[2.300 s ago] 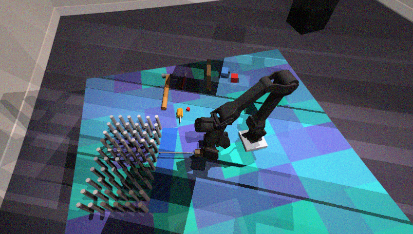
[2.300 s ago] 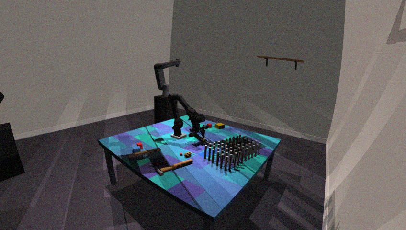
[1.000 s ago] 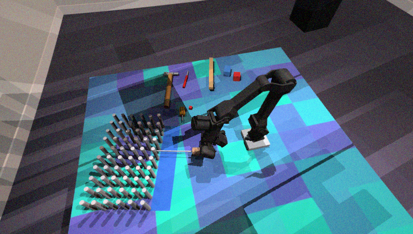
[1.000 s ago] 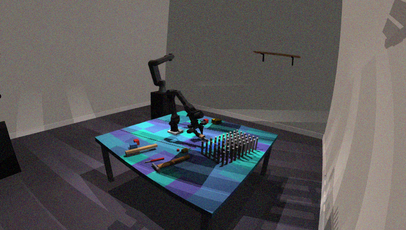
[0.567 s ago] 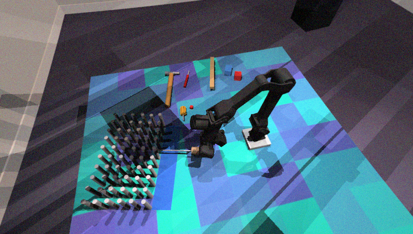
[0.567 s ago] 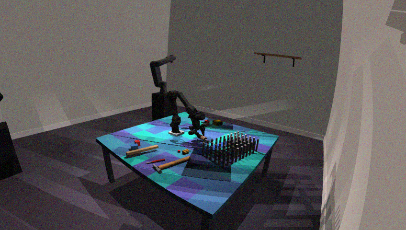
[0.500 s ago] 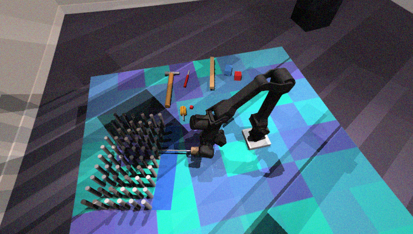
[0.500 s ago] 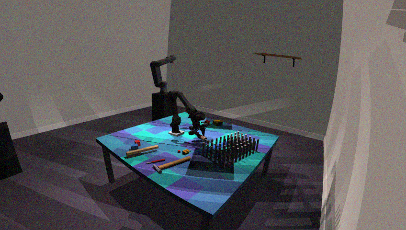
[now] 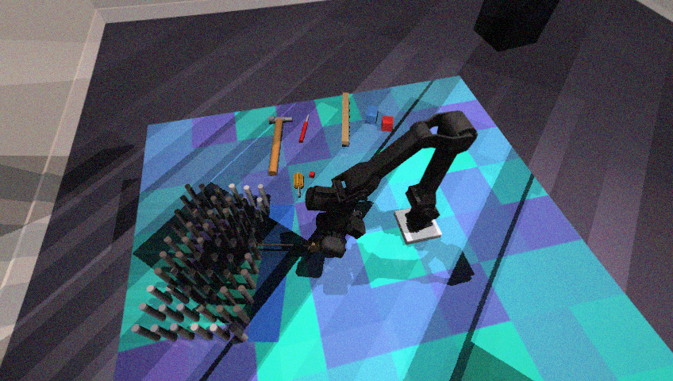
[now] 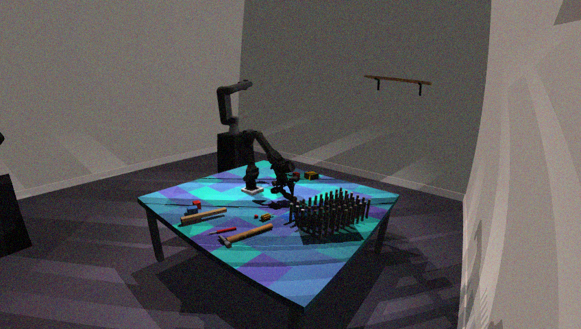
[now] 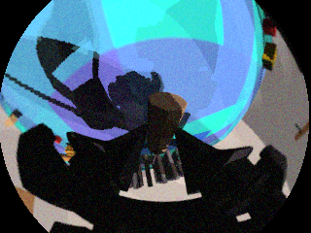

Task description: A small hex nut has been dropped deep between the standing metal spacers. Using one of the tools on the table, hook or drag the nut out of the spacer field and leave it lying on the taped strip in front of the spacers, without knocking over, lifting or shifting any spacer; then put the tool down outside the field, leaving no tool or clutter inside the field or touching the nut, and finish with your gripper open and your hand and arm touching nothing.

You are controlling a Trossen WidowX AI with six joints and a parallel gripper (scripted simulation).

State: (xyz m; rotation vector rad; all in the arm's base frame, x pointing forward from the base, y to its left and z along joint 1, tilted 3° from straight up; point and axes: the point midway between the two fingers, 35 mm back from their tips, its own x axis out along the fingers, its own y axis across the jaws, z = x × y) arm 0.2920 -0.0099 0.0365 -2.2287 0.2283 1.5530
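The blue taped strip lies 15 cm ahead of my gripper tip, 4 cm below it and 1 cm to the right of it. Also, from my gripper tip: yellow screwdriver (26 cm to the right, 2 cm below, 1 cm ahead); then bent wire (48 cm to the left, 26 cm behind, 3 cm below); then hook tool (10 cm ahead, 4 cm to the right).
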